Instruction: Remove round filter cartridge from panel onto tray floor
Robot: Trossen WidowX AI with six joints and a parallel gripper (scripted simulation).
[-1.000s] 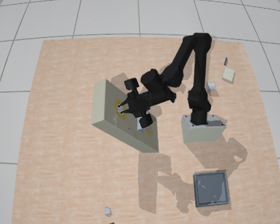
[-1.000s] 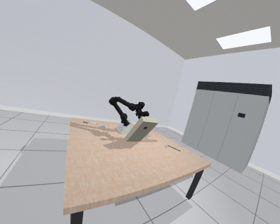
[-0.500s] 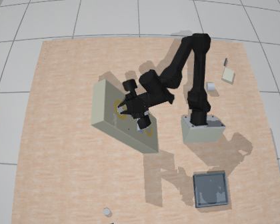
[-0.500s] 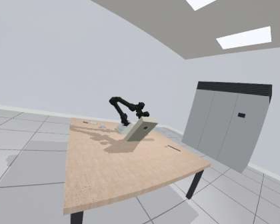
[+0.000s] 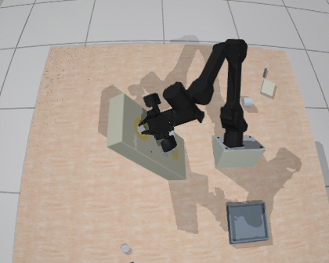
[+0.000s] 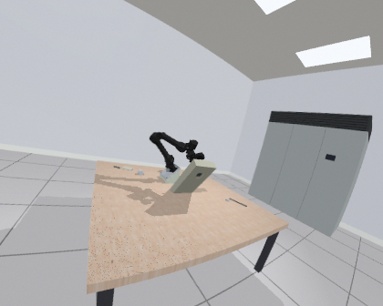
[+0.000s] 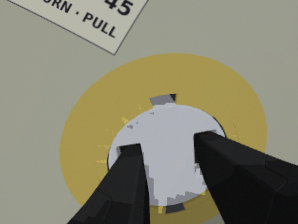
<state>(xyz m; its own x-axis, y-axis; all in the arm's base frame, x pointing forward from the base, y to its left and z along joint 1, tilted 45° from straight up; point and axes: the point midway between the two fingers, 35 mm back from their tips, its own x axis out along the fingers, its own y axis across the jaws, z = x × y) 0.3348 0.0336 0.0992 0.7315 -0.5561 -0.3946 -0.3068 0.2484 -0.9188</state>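
Right now the round white filter cartridge is 10 mm ahead of my gripper tip and 10 mm below it. From my gripper tip the other things lie so: small grey cylinder: 110 mm ahead, 350 mm to the left, 230 mm below; then service panel: 40 mm behind, 10 mm to the left, 80 mm below; then grey bracket: 90 mm behind, 10 mm to the left, 100 mm below.
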